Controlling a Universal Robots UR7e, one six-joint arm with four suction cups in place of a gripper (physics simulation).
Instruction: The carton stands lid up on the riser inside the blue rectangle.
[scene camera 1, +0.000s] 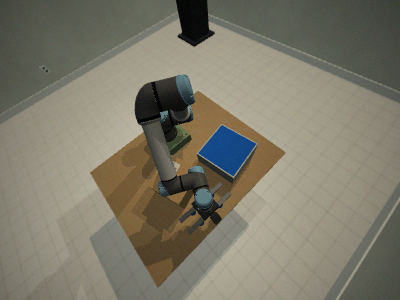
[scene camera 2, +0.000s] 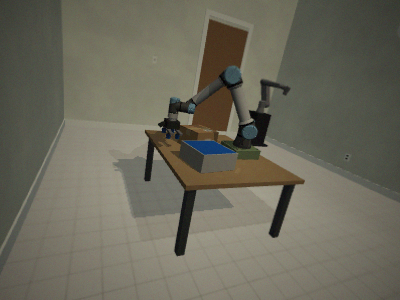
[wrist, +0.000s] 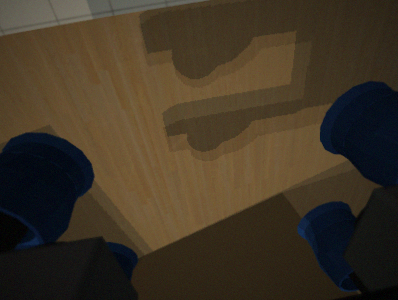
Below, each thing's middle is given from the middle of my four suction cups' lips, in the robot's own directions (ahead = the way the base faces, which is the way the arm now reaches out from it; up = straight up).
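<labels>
The brown carton (wrist: 260, 245) is 2 cm below my suction cup, 25 cm behind it and 3 cm to the right of it. I also see the grey riser (scene camera 2: 206, 156), which is 4 cm below my suction cup, 34 cm to the left of it and 18 cm behind it.
</labels>
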